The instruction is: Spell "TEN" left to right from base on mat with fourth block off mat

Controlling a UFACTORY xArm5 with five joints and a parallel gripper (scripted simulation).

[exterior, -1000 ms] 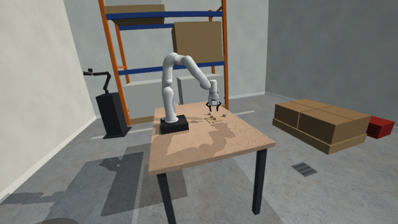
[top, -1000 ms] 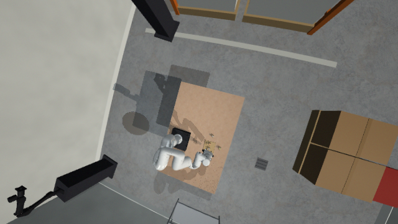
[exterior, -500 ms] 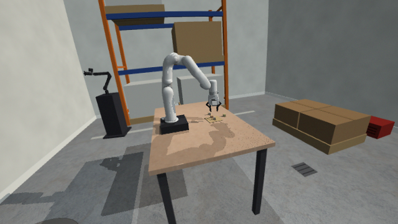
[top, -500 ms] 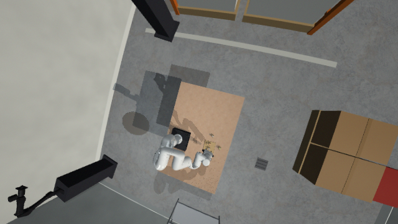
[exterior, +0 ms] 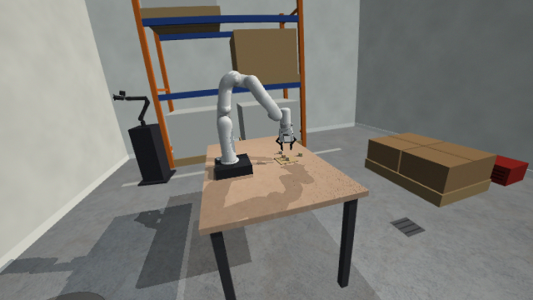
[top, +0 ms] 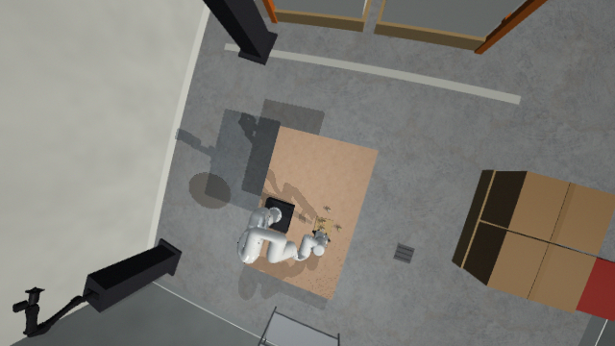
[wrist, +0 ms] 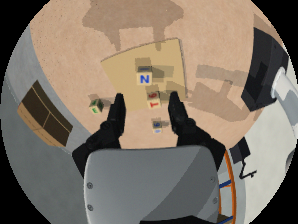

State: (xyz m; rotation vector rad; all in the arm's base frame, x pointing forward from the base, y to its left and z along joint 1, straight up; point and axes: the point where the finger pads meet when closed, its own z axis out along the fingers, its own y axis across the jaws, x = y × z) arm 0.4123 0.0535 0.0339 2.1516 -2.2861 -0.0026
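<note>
The tan mat is 20 mm to the left of my hand and 100 mm below it.
</note>
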